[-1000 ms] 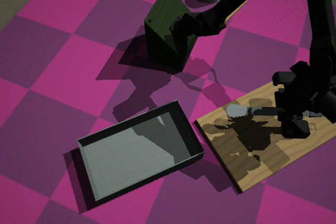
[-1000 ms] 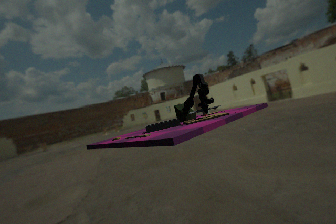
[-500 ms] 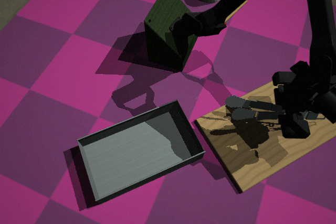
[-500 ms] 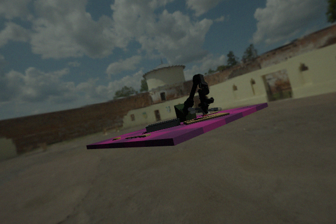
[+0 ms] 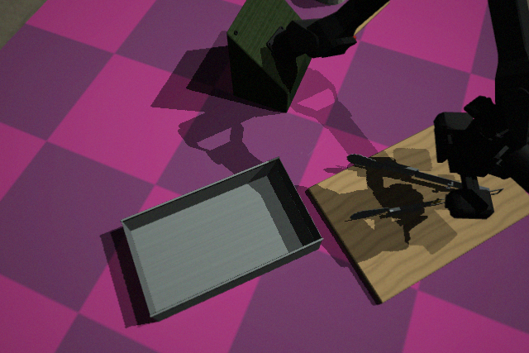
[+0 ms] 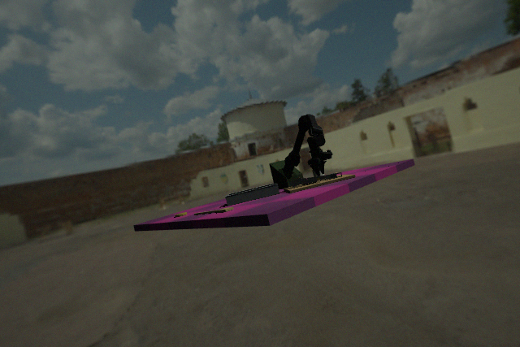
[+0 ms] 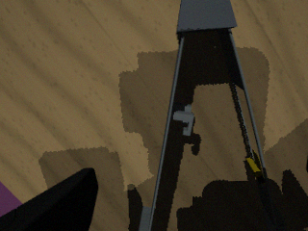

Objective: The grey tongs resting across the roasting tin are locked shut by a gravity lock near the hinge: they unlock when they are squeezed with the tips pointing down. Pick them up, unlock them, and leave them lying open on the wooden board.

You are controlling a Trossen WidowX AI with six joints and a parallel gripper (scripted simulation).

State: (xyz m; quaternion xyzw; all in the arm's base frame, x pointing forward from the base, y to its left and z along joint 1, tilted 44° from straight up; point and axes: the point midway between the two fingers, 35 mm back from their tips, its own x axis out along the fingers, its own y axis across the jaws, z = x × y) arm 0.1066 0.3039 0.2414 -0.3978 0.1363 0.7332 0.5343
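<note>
The yellow lock piece lies 30 mm ahead of my gripper tip and 20 mm below it. The rest, counted from my gripper tip: roasting tin 310 mm to the right, 270 mm ahead, 20 mm below; wooden board 40 mm below, 20 mm to the right, 20 mm ahead.
</note>
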